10 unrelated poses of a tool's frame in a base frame.
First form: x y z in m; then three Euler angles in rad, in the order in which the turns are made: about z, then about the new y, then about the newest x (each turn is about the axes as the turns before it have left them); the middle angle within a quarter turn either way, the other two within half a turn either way.
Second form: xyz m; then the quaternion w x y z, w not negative. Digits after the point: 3 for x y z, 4 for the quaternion.
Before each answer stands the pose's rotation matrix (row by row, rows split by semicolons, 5 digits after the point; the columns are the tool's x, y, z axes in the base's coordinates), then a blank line. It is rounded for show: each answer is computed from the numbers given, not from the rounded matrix.
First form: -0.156 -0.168 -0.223 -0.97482 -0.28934 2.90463
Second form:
0.53798 -0.84207 -0.03860; -0.79320 -0.49020 -0.36130; 0.28532 0.22499 -0.93165

-0.156 -0.168 -0.223 0.1704 0.8602 -0.4753 0.0717
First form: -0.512 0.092 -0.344 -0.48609 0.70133 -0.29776
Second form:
0.67549 0.27924 0.68245; -0.35691 0.93369 -0.02878; -0.64523 -0.22414 0.73037

-0.512 0.092 -0.344 0.9137 -0.0535 0.3633 -0.1741
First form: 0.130 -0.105 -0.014 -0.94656 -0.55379 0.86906
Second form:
0.49712 0.28904 -0.81812; -0.69013 0.70321 -0.17090; 0.52591 0.64957 0.54906

0.130 -0.105 -0.014 0.8291 0.2474 -0.4053 -0.2953
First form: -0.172 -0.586 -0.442 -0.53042 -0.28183 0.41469
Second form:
0.82856 0.36636 -0.42339; -0.48594 0.84617 -0.21877; 0.27811 0.38701 0.87913

-0.172 -0.586 -0.442 0.9426 0.1607 -0.1861 -0.2261
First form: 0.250 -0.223 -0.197 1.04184 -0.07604 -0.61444
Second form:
0.50317 -0.68333 -0.52904; 0.86084 0.45014 0.23733; 0.07597 -0.57484 0.81474

0.250 -0.223 -0.197 0.8319 -0.2441 -0.1818 0.4641
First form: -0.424 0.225 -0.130 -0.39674 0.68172 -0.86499
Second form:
0.71618 -0.19169 0.67108; -0.30005 0.78358 0.54403; -0.63013 -0.59098 0.50367

-0.424 0.225 -0.130 0.8665 -0.3275 0.3754 -0.0313
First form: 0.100 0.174 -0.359 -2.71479 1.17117 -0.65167
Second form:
-0.35417 0.83773 -0.41565; -0.16106 -0.49246 -0.85530; -0.92121 -0.23598 0.30934

0.100 0.174 -0.359 0.3401 0.4552 0.3716 -0.7342
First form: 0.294 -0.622 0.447 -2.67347 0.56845 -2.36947
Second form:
-0.75207 0.01190 0.65897; -0.38025 0.80882 -0.44858; -0.53833 -0.58794 -0.60376

0.294 -0.622 0.447 0.3365 -0.1035 0.8895 -0.2913
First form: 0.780 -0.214 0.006 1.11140 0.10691 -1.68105
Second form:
0.44088 0.05160 -0.89608; 0.89120 -0.14385 0.43019; -0.10671 -0.98825 -0.10940

0.780 -0.214 0.006 0.5449 -0.6508 -0.3622 0.3852
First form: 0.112 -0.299 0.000 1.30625 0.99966 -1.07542
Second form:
0.14135 -0.65236 -0.74462; 0.52178 -0.59011 0.61604; -0.84129 -0.47560 0.25698

0.112 -0.299 0.000 0.4495 -0.6071 0.0538 0.6530
